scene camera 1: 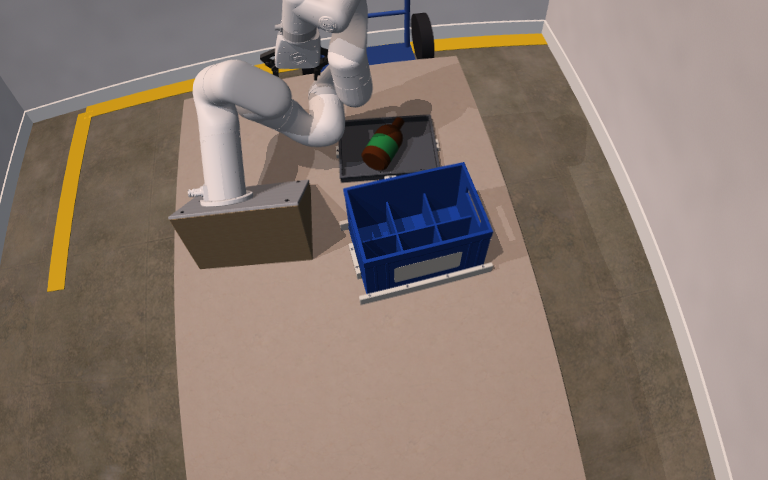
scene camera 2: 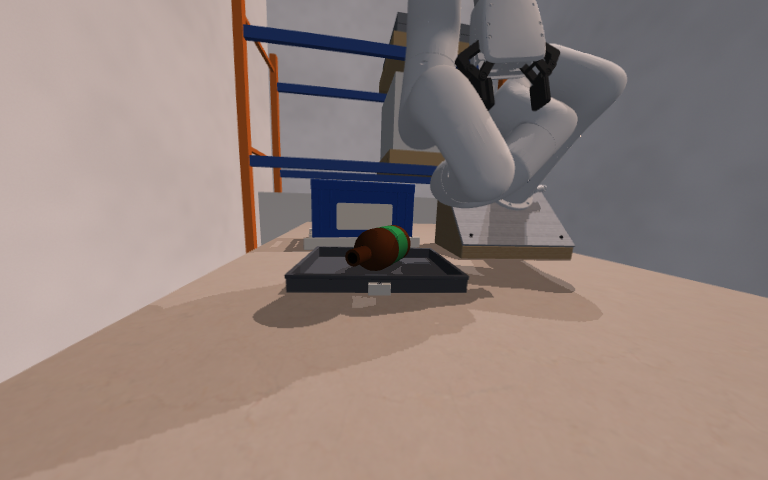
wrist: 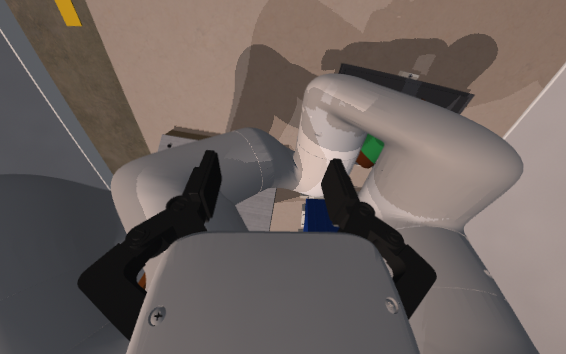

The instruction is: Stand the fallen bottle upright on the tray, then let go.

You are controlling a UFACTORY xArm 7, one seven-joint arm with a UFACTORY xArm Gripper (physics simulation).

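Frame: origin at the arm's base, x ahead, y left, z up, level; centimetres.
Seen in the pictures: gripper, fingertip midpoint: (scene camera 1: 296,76) (scene camera 2: 514,108) (wrist: 274,168); arm's base at its link origin: (scene camera 1: 226,200).
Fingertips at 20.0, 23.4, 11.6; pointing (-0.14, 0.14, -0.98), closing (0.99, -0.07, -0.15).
Note:
Offsets run from my fingertips to a thing's top centre, as dx, dy, dz.
A brown bottle with a green label @(+20.1, -5.6, -19.6) (scene camera 1: 382,145) (scene camera 2: 379,249) lies on its side in the dark tray @(+20.2, -5.5, -24.9) (scene camera 1: 419,153) (scene camera 2: 328,284) (wrist: 440,95). In scene camera 1 its neck points to the back right; in scene camera 2 its mouth faces the camera, toward the left. In the wrist view the arm hides most of the bottle (wrist: 371,148) and part of the tray. My gripper (scene camera 1: 296,75) (scene camera 2: 514,106) (wrist: 274,168) is open and empty, high above the table and well away from the bottle, to the left of the tray in scene camera 1.
A blue divided crate @(+20.7, -35.8, -9.9) (scene camera 1: 481,251) (scene camera 2: 322,209) (wrist: 317,215) stands beside the tray, with white rails @(+21.4, -45.7, -24.5) (scene camera 1: 427,283) around its base. The arm's folded links stand beside the tray, on a wedge-shaped base (scene camera 1: 254,237) (scene camera 2: 521,253). A shelf rack (scene camera 2: 243,113) and a blue hand truck (scene camera 1: 390,54) stand beyond the table.

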